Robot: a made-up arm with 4 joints.
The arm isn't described. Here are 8 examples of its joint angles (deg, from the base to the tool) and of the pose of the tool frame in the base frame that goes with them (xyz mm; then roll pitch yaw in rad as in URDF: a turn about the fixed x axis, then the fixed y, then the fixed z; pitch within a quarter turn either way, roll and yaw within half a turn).
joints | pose
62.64 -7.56 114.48 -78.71 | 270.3 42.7 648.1 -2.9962 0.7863 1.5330
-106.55 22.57 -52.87 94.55 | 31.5 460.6 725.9 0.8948 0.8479 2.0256
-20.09 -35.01 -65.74 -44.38 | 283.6 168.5 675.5 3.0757 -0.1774 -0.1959
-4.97 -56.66 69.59 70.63 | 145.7 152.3 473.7 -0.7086 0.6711 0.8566
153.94 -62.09 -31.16 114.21 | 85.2 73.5 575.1 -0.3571 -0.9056 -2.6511
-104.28 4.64 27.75 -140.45 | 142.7 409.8 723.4 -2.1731 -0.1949 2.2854
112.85 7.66 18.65 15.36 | 192.9 -77.1 689.6 0.9360 0.7653 -1.2314
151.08 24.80 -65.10 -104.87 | -83.7 26.3 827.5 -2.6446 -0.1673 2.7610
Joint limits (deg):
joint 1: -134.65..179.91
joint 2: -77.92..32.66
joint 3: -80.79..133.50
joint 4: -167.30..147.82
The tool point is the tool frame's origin. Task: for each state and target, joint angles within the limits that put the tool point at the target. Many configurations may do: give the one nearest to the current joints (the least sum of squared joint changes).
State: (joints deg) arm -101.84 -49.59 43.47 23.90
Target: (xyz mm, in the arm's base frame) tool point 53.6 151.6 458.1
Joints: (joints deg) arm -122.48 -72.99 69.93 5.33
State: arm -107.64 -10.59 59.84 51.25
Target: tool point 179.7 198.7 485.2
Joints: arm -82.10 -56.17 110.13 66.04
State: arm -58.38 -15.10 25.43 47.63
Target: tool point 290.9 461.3 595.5
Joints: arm -52.67 32.66 -12.11 76.20
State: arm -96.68 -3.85 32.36 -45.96
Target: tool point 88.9 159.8 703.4
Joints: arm -129.60 -28.71 32.60 -21.69
